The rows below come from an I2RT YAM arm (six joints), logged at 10 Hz.
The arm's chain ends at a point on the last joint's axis. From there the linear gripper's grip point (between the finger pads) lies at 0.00 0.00 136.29 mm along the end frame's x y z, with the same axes.
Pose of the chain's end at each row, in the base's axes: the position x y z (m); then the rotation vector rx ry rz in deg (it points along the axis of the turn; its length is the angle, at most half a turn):
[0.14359, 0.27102, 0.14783, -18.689, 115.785, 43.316]
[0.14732, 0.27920, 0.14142, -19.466, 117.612, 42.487]
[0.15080, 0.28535, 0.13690, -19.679, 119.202, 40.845]
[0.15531, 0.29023, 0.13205, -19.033, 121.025, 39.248]
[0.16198, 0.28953, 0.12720, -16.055, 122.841, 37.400]
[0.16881, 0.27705, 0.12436, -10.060, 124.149, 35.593]
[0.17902, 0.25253, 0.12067, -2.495, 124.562, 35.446]
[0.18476, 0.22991, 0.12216, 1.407, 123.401, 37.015]
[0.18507, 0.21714, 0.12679, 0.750, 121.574, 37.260]
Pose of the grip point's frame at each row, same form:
[0.23584, 0.35653, 0.09535, -18.689, 115.785, 43.316]
[0.23783, 0.36389, 0.08475, -19.466, 117.612, 42.487]
[0.24098, 0.36768, 0.07637, -19.679, 119.202, 40.845]
[0.24546, 0.36952, 0.06754, -19.033, 121.025, 39.248]
[0.25395, 0.36372, 0.05929, -16.055, 122.841, 37.400]
[0.26478, 0.34395, 0.05443, -10.060, 124.149, 35.593]
[0.27893, 0.31325, 0.05062, -2.495, 124.562, 35.446]
[0.28713, 0.28977, 0.05499, 1.407, 123.401, 37.015]
[0.28930, 0.27774, 0.06324, 0.750, 121.574, 37.260]

